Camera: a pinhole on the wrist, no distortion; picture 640 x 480 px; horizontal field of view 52.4 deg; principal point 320.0 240.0 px. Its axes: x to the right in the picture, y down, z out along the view. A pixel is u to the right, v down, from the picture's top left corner.
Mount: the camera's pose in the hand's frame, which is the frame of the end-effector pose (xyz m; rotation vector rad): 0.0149 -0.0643 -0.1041 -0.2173 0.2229 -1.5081
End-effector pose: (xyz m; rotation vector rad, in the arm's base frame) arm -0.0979 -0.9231 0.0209 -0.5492 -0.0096 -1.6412
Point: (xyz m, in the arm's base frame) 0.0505 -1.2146 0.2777
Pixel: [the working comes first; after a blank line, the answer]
In the camera's frame: -0.1568 0.2565 0.3733

outside the picture
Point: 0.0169 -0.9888 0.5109
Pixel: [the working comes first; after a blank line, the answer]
In the camera's frame: -0.0271 0.0534 0.5934

290 299
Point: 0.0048 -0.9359 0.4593
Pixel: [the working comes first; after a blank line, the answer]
In the camera's frame: -0.0262 -0.0021 0.5431

289 238
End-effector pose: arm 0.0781 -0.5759 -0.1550 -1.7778 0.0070 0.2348
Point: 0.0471 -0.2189 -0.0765
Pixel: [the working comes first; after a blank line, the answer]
In the camera's frame: 0.0807 -0.1401 0.4170

446 22
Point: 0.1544 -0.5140 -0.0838
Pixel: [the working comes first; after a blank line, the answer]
In the camera's frame: 0.0295 0.0137 0.1480

450 300
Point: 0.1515 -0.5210 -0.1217
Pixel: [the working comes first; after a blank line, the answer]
In the camera's frame: -0.0088 0.0177 0.1500

282 317
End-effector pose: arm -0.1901 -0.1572 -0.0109 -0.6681 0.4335 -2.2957
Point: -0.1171 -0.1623 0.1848
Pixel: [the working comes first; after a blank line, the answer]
In the camera's frame: -0.0163 -0.0751 0.2959

284 75
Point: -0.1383 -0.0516 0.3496
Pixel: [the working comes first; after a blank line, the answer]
In the camera's frame: 0.1492 -0.1221 0.3973

564 40
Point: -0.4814 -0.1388 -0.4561
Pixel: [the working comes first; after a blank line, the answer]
In the camera's frame: -0.1037 0.1268 -0.4081

behind the camera
